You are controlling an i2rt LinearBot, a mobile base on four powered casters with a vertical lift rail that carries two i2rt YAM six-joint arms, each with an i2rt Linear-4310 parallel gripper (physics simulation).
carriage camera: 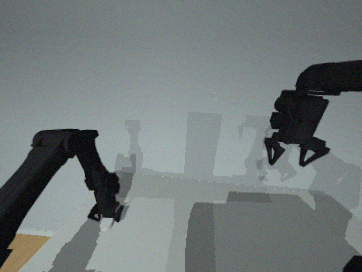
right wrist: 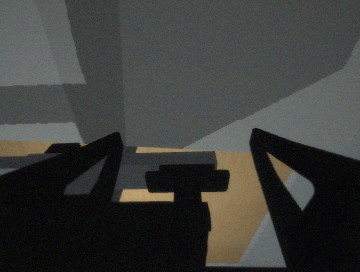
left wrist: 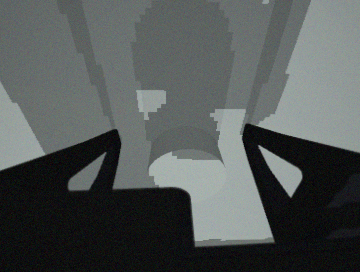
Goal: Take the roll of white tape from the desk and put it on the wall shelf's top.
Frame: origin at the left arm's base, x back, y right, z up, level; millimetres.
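Seen in the pictures: left gripper, fingertip midpoint: (carriage camera: 109,221) (left wrist: 181,133); right gripper, fingertip midpoint: (carriage camera: 285,165) (right wrist: 185,137); right arm's base, origin of the base link: (right wrist: 187,180).
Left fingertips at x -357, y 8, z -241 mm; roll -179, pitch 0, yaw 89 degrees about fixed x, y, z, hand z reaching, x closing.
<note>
A point is followed by its place in that frame.
The white tape roll (carriage camera: 106,223) @[x -327, y 15, z -214 mm] (left wrist: 187,172) @[x -343, y 10, z -214 mm] stands on the pale desk (carriage camera: 145,240) @[x -276, y 210, z -241 mm] (left wrist: 320,100) @[x -378, y 106, z -241 mm], partly in shadow. In the carriage camera it shows right under the left gripper's fingers, partly hidden by them. My left gripper (carriage camera: 106,216) @[x -357, y 8, z -241 mm] (left wrist: 181,133) @[x -357, y 8, z -241 mm] is open, pointing down, with its fingers on either side of the roll in the left wrist view; how far they are above the desk is hard to tell. My right gripper (carriage camera: 287,162) @[x -268, y 687, z 184 mm] (right wrist: 185,137) @[x -268, y 687, z 184 mm] is open and empty, high over the right part of the desk. The wall shelf does not show clearly in these views.
A grey wall (carriage camera: 175,60) @[x -735, y 302, z 530 mm] rises behind the desk, with shadows of the arms across wall and desk. Wooden floor (carriage camera: 30,247) @[x -733, y -1107, z -1191 mm] (right wrist: 235,200) @[x 1874, y 1344, z -1191 mm] lies beyond the desk's edge. Dark parts of the robot's base (right wrist: 170,159) show low in the right wrist view.
</note>
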